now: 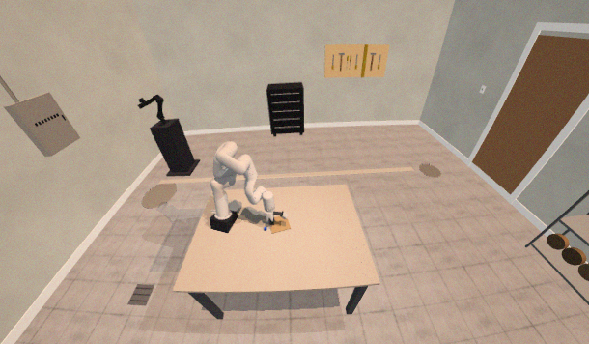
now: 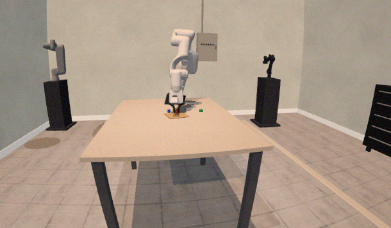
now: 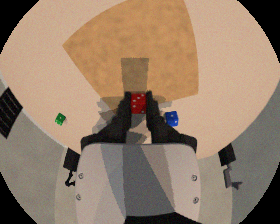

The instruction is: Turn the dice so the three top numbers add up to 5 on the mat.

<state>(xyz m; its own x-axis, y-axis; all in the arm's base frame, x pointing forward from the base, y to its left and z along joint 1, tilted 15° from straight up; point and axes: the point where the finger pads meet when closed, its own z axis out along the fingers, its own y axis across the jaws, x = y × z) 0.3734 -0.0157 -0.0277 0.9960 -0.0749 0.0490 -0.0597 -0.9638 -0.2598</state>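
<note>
Right now the red die is 10 mm below my hand. The rest, counted from my hand: green die (190 mm to the left, 40 mm behind, 20 mm below); then blue die (50 mm to the right, 50 mm behind, 20 mm below); then brown mat (50 mm ahead, 20 mm below).
</note>
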